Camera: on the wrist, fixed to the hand. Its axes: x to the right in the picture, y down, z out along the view.
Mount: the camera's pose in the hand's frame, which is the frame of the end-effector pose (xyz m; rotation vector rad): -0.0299 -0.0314 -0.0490 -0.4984 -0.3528 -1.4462
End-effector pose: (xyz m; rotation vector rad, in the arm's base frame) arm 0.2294 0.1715 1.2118 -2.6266 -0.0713 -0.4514
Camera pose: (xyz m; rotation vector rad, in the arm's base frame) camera 0.1823 0.1777 1.2568 2.1132 1.8356 0.3530
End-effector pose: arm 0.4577 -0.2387 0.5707 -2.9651 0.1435 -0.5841
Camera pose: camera 0.4136 -0.2089 0.6088 2.0386 1.5144 0.0215
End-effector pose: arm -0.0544 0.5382 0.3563 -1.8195 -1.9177 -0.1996
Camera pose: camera -0.0731 0.4872 0.3928 0.2322 2.7560 0.7569
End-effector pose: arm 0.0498 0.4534 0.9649 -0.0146 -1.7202 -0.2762
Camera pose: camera 0.0973 0.4179 0.9372 0.8785 -1.6663 -1.8290
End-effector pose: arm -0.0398 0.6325 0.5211 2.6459 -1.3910 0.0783
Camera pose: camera -0.0298 0.6821 0.5626 2.5604 0.6404 -0.7708
